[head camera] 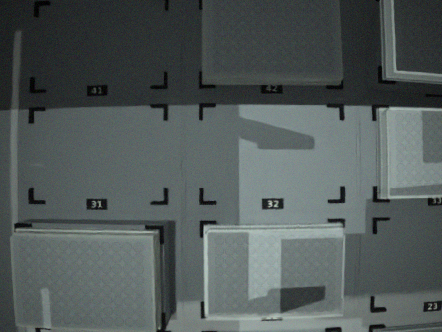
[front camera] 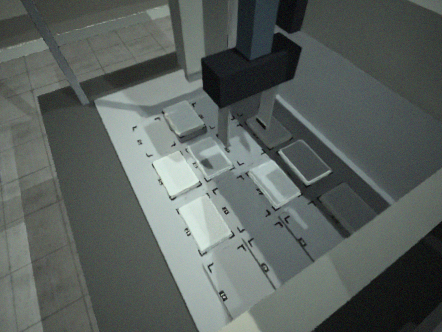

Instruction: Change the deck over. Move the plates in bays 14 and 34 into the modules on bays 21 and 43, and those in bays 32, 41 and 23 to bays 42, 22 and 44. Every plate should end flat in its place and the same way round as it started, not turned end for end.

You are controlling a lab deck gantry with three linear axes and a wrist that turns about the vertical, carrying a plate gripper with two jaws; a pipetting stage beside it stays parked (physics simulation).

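Frame: origin at the robot's base, x back, y right, z up, level; centimetres.
Where they show: gripper, fingertip midpoint: (front camera: 243,133); robot's base, link origin: (front camera: 133,128).
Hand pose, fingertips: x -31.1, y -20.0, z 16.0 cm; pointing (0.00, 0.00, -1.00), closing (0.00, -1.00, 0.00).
Observation:
Each offset is from my fingertips to the top centre of the thing. "spot": to the spot under its first point.
My gripper (front camera: 245,136) is open and empty, raised over the back part of the deck; its jaws do not show in the head view. A plate @(dx +24.6, dy +5.0, dz -12.7 cm) (front camera: 184,118) (head camera: 85,280) lies on the raised module at bay 21. A plate @(dx -7.8, dy -16.2, dz -12.7 cm) (front camera: 305,161) (head camera: 420,37) sits in raised bay 43, in shade. Flat plates lie in bay 42 @(spot: dx +5.3, dy -15.5, dz -14.5 cm) (front camera: 272,134) (head camera: 272,42), in bay 22 @(spot: dx +5.8, dy +3.7, dz -14.5 cm) (front camera: 217,159) (head camera: 265,265) and in bay 44 @(spot: dx -23.8, dy -15.9, dz -13.1 cm) (front camera: 347,206). Bays 32 @(spot: dx +8.3, dy -4.2, dz -16.0 cm) (head camera: 272,170), 41 (head camera: 97,50), 23 (head camera: 410,260), 14 (front camera: 245,270) and 34 @(spot: dx -23.8, dy -7.5, dz -14.5 cm) (front camera: 320,225) hold no plate.
Other plates lie in bay 33 @(spot: dx -9.2, dy -5.3, dz -14.6 cm) (front camera: 275,184) (head camera: 407,150), bay 12 @(spot: dx +7.3, dy +15.8, dz -14.6 cm) (front camera: 176,174) and bay 13 @(spot: dx -8.8, dy +15.7, dz -14.6 cm) (front camera: 205,222). A pale upright column (front camera: 192,40) stands at the back. A pale frame beam (front camera: 345,265) crosses the near side. Shadows fall over several bays.

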